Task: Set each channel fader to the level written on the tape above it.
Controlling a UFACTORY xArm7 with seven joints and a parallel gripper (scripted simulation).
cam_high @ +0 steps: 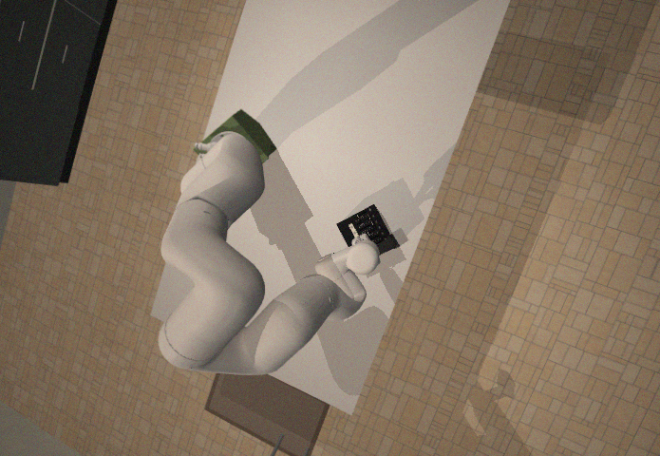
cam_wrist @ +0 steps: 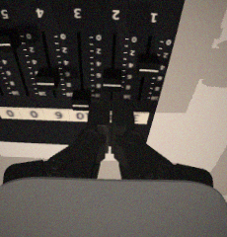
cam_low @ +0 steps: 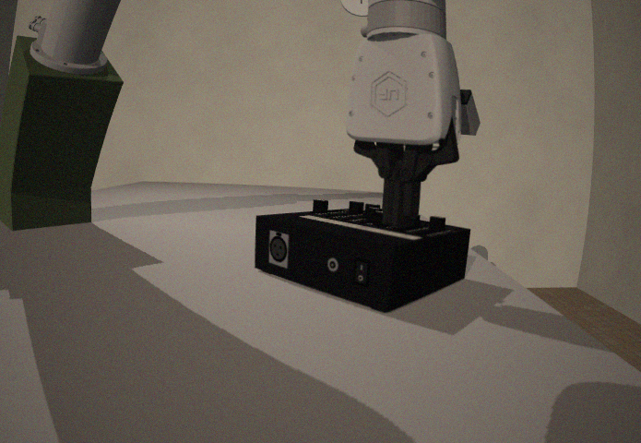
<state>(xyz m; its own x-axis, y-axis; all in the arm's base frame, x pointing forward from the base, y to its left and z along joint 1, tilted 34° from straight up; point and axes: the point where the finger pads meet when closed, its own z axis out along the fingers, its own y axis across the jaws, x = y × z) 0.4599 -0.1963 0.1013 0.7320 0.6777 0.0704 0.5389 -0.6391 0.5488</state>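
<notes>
Now: hand 50 mm past the master fader cap, 100 mm to the right of it and 10 mm above it.
</notes>
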